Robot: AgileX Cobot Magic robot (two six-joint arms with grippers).
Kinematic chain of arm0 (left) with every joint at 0, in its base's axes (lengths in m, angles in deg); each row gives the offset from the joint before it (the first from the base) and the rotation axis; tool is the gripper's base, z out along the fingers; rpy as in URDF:
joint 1: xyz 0 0 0.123 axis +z
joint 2: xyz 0 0 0 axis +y
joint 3: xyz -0.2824 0 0.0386 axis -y
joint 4: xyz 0.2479 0 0.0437 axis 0.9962 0 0.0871
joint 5: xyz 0 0 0 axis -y
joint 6: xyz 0.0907 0 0.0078 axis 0.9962 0 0.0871
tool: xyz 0 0 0 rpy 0 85 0
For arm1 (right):
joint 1: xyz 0 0 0.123 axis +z
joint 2: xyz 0 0 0 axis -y
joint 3: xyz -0.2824 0 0.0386 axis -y
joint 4: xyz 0.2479 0 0.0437 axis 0.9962 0 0.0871
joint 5: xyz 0 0 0 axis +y
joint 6: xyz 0.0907 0 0.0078 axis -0.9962 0 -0.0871
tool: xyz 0 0 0 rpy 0 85 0
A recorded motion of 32 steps. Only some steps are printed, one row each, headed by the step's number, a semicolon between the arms.
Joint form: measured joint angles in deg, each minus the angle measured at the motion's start. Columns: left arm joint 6, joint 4, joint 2, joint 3, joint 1, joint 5; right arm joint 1, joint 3, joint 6, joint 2, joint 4, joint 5.
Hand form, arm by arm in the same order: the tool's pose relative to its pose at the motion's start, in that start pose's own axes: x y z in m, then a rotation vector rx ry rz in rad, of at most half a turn. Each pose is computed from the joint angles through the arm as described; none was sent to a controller.
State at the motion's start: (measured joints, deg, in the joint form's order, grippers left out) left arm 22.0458 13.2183 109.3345 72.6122 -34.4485 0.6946; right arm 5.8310 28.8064 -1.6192 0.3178 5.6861 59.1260
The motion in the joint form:
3: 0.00 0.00 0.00 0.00 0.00 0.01; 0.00 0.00 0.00 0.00 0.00 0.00
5: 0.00 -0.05 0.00 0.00 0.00 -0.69; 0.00 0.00 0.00 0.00 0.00 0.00
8: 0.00 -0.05 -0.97 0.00 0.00 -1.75; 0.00 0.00 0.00 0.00 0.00 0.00
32: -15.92 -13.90 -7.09 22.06 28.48 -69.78; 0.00 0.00 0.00 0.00 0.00 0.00
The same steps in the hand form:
3: 0.0000 0.0000 0.0000 -0.0001 -0.0002 0.0000; 0.0000 0.0000 0.0000 0.0000 0.0000 0.0000
5: 0.0010 -0.0004 0.0000 0.0045 0.0112 -0.0009; 0.0000 0.0000 0.0000 0.0000 0.0000 0.0000
8: -0.0019 0.0021 -0.0052 0.0017 0.0145 -0.0009; 0.0000 0.0000 0.0000 0.0000 0.0000 0.0000
32: 0.0766 0.1651 -0.1372 -0.0479 0.7770 -0.8883; 0.0000 0.0000 0.0000 0.0000 0.0000 0.0000

